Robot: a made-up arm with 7 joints.
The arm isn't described. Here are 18 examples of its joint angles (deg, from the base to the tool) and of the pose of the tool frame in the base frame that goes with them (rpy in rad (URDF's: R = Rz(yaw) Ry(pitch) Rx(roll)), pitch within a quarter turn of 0, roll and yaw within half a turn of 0; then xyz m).
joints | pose
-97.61 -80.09 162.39 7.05 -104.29 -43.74 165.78 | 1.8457 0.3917 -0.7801 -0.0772 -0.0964 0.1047
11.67 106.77 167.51 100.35 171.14 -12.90 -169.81 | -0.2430 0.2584 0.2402 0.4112 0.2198 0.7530
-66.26 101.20 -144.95 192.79 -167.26 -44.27 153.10 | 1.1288 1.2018 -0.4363 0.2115 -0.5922 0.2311
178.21 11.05 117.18 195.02 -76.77 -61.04 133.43 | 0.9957 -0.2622 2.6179 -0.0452 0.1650 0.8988
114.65 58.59 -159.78 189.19 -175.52 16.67 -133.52 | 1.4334 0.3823 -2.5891 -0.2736 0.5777 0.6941
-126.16 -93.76 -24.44 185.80 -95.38 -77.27 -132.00 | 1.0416 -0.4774 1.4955 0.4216 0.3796 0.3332
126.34 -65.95 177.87 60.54 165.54 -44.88 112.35 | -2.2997 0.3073 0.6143 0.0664 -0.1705 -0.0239
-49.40 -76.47 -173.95 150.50 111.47 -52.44 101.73 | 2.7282 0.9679 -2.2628 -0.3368 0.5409 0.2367
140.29 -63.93 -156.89 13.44 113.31 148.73 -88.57 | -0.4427 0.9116 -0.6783 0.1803 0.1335 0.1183
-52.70 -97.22 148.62 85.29 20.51 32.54 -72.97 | -2.7766 0.7203 3.1132 0.1112 0.3748 -0.2010
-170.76 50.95 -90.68 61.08 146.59 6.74 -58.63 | -2.0509 -0.8912 0.2574 -0.0798 0.5197 0.3937
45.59 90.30 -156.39 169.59 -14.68 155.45 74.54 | -1.2835 -0.4192 2.2427 0.4142 0.3650 0.5045
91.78 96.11 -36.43 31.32 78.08 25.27 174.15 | -2.0731 0.1590 2.9701 0.2806 -0.1678 0.0334
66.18 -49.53 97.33 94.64 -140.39 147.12 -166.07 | 0.5521 0.8339 0.3141 -0.5065 -0.1307 0.6529
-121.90 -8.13 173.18 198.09 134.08 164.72 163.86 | -2.9952 0.0946 0.4000 -0.1223 -0.0185 0.8354
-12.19 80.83 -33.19 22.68 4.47 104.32 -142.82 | -0.7111 0.1289 0.3526 -0.1574 -0.0803 0.1286
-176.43 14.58 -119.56 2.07 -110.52 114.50 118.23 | 0.7899 -0.4410 1.8293 0.2410 0.1551 0.2386
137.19 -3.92 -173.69 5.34 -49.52 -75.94 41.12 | -1.9086 -0.8390 -1.0917 0.2723 -0.0876 0.2572
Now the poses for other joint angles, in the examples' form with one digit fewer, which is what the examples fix.
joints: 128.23 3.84 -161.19 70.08 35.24 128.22 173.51
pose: 2.206 -0.705 -3.113 0.399 -0.166 0.459
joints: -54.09 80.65 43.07 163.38 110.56 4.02 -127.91
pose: -1.543 -1.132 -2.312 0.487 -0.564 0.292
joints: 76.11 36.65 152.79 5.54 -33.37 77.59 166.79
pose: 3.102 -0.640 1.590 -0.159 -0.194 0.219
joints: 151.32 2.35 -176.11 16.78 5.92 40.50 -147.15
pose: -2.959 -0.330 2.013 0.287 -0.133 0.132
